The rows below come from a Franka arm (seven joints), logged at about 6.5 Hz.
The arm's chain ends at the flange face. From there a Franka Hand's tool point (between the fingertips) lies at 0.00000 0.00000 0.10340 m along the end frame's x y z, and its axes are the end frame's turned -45 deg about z.
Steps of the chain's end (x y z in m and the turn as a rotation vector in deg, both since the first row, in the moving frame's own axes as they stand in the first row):
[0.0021, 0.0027, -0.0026, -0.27, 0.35, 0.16]
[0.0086, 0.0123, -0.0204, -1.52, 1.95, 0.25]
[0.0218, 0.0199, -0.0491, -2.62, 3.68, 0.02]
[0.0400, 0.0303, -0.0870, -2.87, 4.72, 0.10]
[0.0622, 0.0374, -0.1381, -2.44, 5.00, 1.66]
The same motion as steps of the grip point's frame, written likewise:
[-0.0003, 0.0042, -0.0026, -0.44, 0.06, 0.16]
[-0.0021, 0.0192, -0.0205, -2.45, 0.30, 0.25]
[0.0027, 0.0375, -0.0494, -4.45, 0.75, 0.02]
[0.0092, 0.0594, -0.0875, -5.37, 1.31, 0.10]
[0.0207, 0.0800, -0.1386, -5.26, 1.81, 1.66]

